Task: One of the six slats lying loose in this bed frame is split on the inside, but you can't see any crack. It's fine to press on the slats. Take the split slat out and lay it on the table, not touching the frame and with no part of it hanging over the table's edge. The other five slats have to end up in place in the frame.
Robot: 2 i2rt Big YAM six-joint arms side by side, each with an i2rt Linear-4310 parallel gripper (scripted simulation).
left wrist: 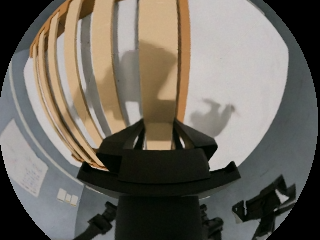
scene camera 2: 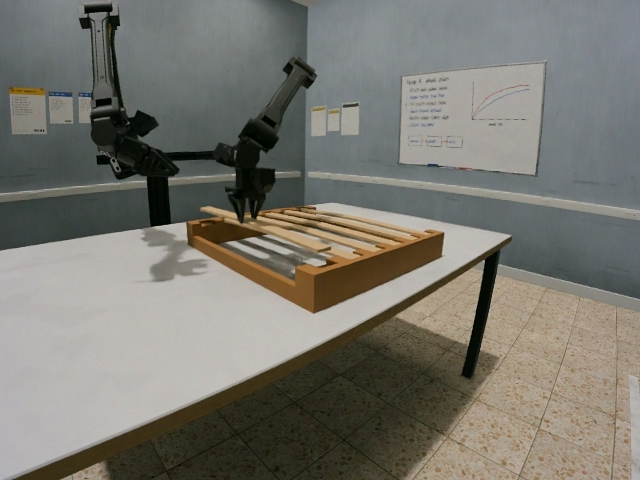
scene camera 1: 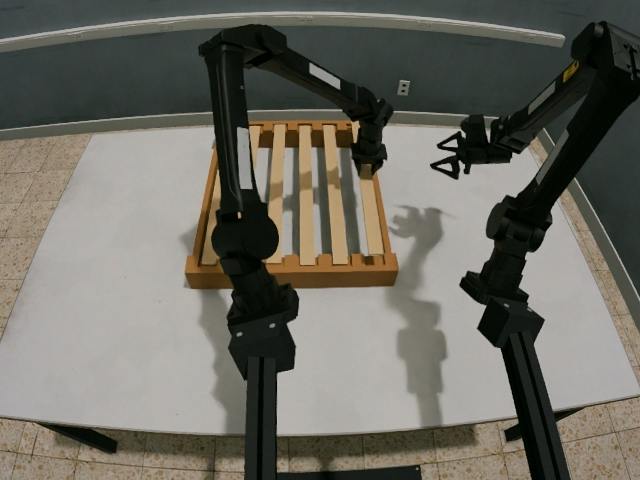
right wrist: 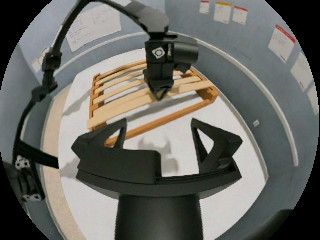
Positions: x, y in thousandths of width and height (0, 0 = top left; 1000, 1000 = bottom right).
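Right gripper, mine: visible in scene camera 1 (677, 326), scene camera 2 (277, 359), the left wrist view (789, 831) and the right wrist view (495, 506).
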